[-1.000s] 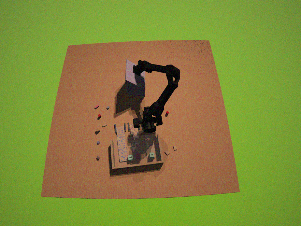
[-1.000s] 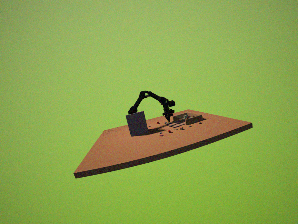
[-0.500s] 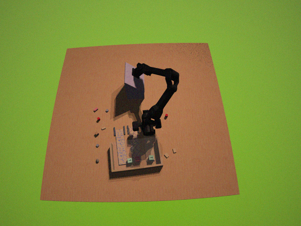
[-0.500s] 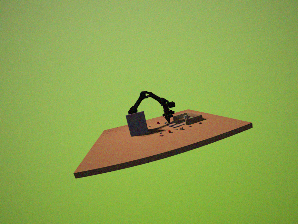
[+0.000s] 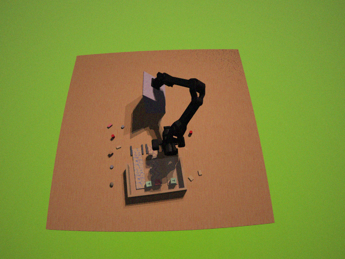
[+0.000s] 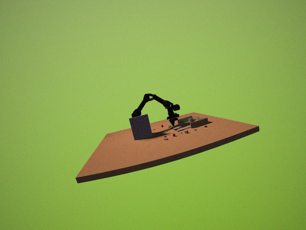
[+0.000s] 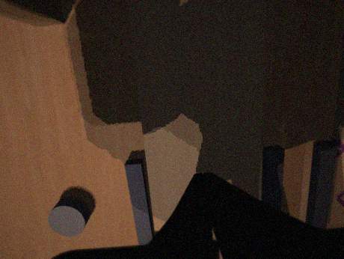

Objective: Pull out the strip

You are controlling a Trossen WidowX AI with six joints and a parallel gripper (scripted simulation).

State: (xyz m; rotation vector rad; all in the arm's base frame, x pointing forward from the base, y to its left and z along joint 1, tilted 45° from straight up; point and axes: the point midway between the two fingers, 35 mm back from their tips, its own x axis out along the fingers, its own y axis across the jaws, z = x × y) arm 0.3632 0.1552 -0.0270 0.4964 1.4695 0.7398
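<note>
Now: the grey strip 100 mm ahead of my gripper tip and 10 mm to the left of it. Round my gripper tip: tan block (210 mm behind, 90 mm to the left).
</note>
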